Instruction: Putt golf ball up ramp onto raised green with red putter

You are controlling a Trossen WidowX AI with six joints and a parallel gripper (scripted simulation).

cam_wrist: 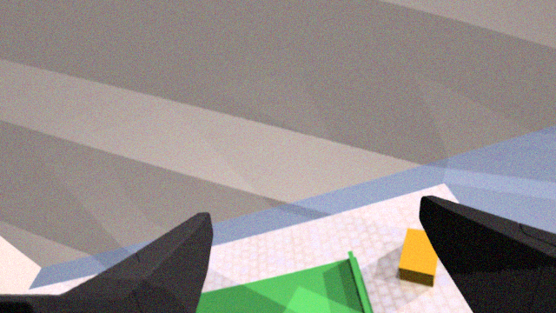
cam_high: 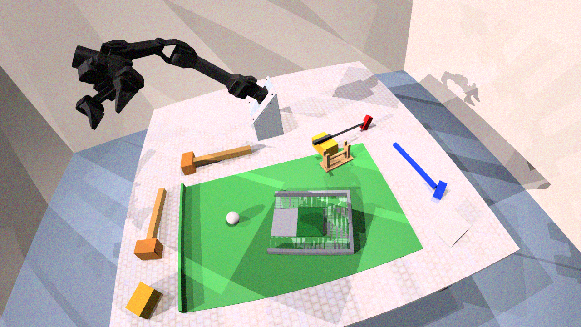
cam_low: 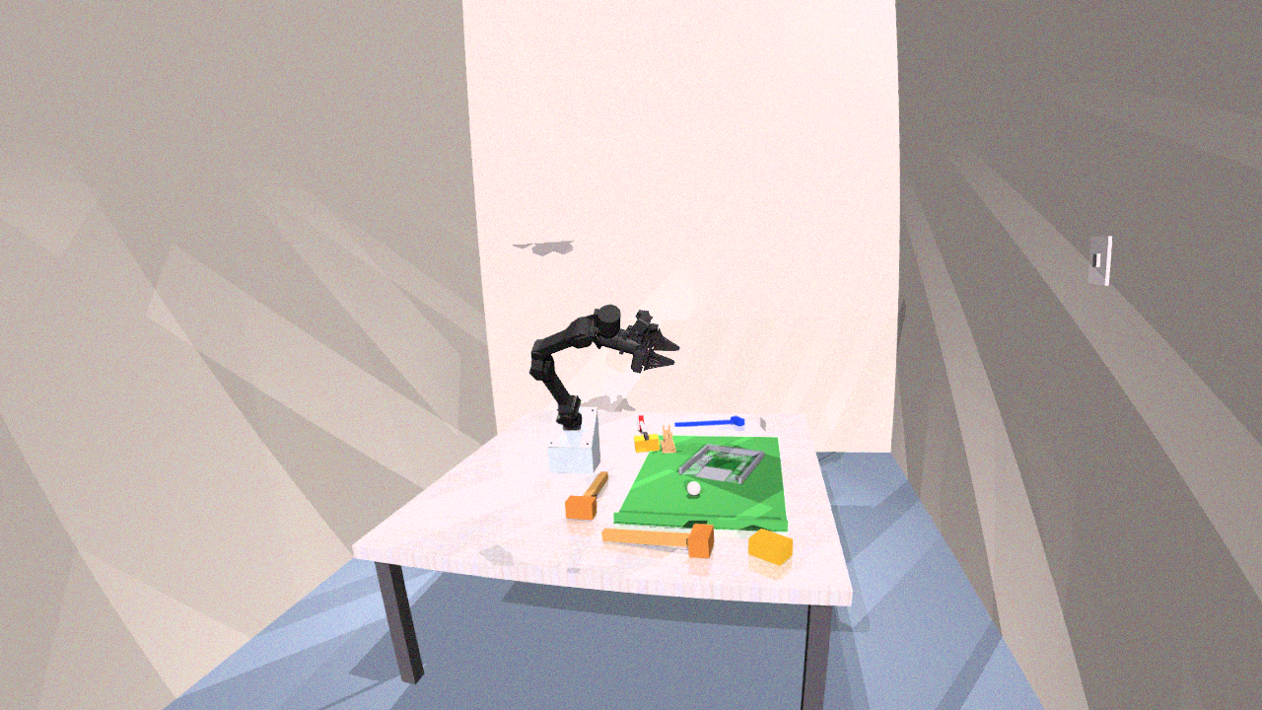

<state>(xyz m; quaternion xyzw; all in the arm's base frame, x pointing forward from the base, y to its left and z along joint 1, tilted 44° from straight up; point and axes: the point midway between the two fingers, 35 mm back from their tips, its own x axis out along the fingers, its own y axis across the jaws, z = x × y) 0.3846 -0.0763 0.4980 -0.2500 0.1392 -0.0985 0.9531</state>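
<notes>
Now: gripper tip 67 cm to the right of the red putter, 43 cm above it and 19 cm past it. From my gripper tip the other things lie so: white golf ball 45 cm below, 17 cm to the left, 3 cm ahead; then wooden stand 58 cm to the left, 44 cm below, 9 cm behind; then blue putter 85 cm to the left, 46 cm below, 8 cm ahead.
</notes>
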